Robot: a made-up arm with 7 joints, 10 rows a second.
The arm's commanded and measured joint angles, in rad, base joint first. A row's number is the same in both.
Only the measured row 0 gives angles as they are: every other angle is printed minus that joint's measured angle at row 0.
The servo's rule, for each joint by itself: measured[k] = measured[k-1] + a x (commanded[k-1-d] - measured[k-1]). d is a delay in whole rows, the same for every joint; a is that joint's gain. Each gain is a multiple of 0.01, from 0.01 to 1. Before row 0 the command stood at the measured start. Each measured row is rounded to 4 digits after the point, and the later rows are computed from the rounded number. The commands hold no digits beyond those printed.
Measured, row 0: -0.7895, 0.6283, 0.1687, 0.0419, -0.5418, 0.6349, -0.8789
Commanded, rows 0 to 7: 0.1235, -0.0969, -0.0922, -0.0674, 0.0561, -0.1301, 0.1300; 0.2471, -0.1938, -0.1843, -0.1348, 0.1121, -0.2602, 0.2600; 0.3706, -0.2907, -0.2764, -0.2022, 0.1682, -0.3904, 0.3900; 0.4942, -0.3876, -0.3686, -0.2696, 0.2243, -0.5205, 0.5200; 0.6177, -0.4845, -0.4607, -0.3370, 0.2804, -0.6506, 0.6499; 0.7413, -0.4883, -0.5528, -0.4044, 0.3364, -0.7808, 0.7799; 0.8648, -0.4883, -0.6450, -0.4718, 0.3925, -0.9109, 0.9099; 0.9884, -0.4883, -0.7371, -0.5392, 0.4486, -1.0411, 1.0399
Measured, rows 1 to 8: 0.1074, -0.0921, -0.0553, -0.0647, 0.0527, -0.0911, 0.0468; 0.2289, -0.1887, -0.1327, -0.1320, 0.1085, -0.2095, 0.1236; 0.3522, -0.2856, -0.2189, -0.1994, 0.1646, -0.3361, 0.2195; 0.4757, -0.3825, -0.3087, -0.2668, 0.2207, -0.4652, 0.3277; 0.5992, -0.4794, -0.3999, -0.3342, 0.2768, -0.5950, 0.4437; 0.7228, -0.4879, -0.4916, -0.4016, 0.3328, -0.7251, 0.5647; 0.8463, -0.4883, -0.5836, -0.4690, 0.3889, -0.8552, 0.6890; 0.9699, -0.4883, -0.6757, -0.5364, 0.4450, -0.9853, 0.8153
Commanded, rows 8 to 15: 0.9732, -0.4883, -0.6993, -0.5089, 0.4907, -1.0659, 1.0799; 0.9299, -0.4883, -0.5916, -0.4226, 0.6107, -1.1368, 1.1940; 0.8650, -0.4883, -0.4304, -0.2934, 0.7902, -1.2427, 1.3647; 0.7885, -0.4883, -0.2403, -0.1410, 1.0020, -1.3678, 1.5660; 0.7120, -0.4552, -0.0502, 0.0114, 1.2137, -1.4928, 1.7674; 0.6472, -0.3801, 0.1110, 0.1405, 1.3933, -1.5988, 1.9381; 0.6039, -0.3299, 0.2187, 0.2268, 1.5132, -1.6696, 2.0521; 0.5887, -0.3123, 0.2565, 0.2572, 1.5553, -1.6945, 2.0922
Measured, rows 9 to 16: 0.9728, -0.4883, -0.6899, -0.5100, 0.4880, -1.0417, 0.9106; 0.9355, -0.4883, -0.6309, -0.4261, 0.6033, -1.1083, 1.0126; 0.8742, -0.4883, -0.5106, -0.2987, 0.7790, -1.2024, 1.1394; 0.7996, -0.4883, -0.3484, -0.1473, 0.9886, -1.3182, 1.2930; 0.7234, -0.4569, -0.1695, 0.0051, 1.2002, -1.4404, 1.4638; 0.6571, -0.3839, -0.0012, 0.1351, 1.3817, -1.5513, 1.6345; 0.6108, -0.3326, 0.1307, 0.2231, 1.5053, -1.6341, 1.7848; 0.5916, -0.3133, 0.2062, 0.2558, 1.5523, -1.6764, 1.8955
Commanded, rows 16 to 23: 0.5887, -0.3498, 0.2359, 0.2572, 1.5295, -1.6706, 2.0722; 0.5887, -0.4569, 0.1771, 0.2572, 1.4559, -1.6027, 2.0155; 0.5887, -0.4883, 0.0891, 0.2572, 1.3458, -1.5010, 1.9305; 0.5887, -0.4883, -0.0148, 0.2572, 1.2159, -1.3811, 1.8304; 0.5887, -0.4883, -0.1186, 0.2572, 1.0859, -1.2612, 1.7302; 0.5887, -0.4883, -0.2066, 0.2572, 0.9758, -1.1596, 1.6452; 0.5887, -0.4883, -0.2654, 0.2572, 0.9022, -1.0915, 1.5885; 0.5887, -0.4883, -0.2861, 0.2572, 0.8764, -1.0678, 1.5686
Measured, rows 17 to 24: 0.5891, -0.3480, 0.2240, 0.2571, 1.5309, -1.6723, 1.9591; 0.5888, -0.4515, 0.1959, 0.2572, 1.4604, -1.6236, 1.9794; 0.5887, -0.4865, 0.1318, 0.2572, 1.3527, -1.5378, 1.9618; 0.5887, -0.4882, 0.0438, 0.2572, 1.2241, -1.4281, 1.9145; 0.5887, -0.4883, -0.0536, 0.2572, 1.0942, -1.3113, 1.8482; 0.5887, -0.4883, -0.1454, 0.2572, 0.9829, -1.2051, 1.7751; 0.5887, -0.4883, -0.2174, 0.2572, 0.9070, -1.1256, 1.7079; 0.5887, -0.4883, -0.2586, 0.2572, 0.8782, -1.0851, 1.6578
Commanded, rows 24 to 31: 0.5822, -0.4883, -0.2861, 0.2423, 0.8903, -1.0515, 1.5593; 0.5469, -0.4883, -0.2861, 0.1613, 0.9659, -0.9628, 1.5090; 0.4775, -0.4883, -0.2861, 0.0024, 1.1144, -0.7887, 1.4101; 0.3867, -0.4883, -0.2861, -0.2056, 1.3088, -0.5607, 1.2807; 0.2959, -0.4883, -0.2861, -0.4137, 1.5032, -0.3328, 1.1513; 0.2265, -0.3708, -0.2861, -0.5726, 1.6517, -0.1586, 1.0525; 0.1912, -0.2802, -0.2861, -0.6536, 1.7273, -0.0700, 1.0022; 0.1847, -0.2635, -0.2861, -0.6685, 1.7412, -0.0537, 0.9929
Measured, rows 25 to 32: 0.5830, -0.4883, -0.2751, 0.2429, 0.8896, -1.0616, 1.6223; 0.5516, -0.4883, -0.2817, 0.1646, 0.9613, -0.9924, 1.5815; 0.4871, -0.4883, -0.2843, 0.0089, 1.1052, -0.8498, 1.5198; 0.3998, -0.4883, -0.2854, -0.1970, 1.2966, -0.6474, 1.4337; 0.3094, -0.4883, -0.2858, -0.4050, 1.4908, -0.4272, 1.3320; 0.2373, -0.3767, -0.2860, -0.5659, 1.6420, -0.2392, 1.2314; 0.1972, -0.2850, -0.2861, -0.6501, 1.7222, -0.1208, 1.1489; 0.1863, -0.2646, -0.2861, -0.6678, 1.7401, -0.0738, 1.0927
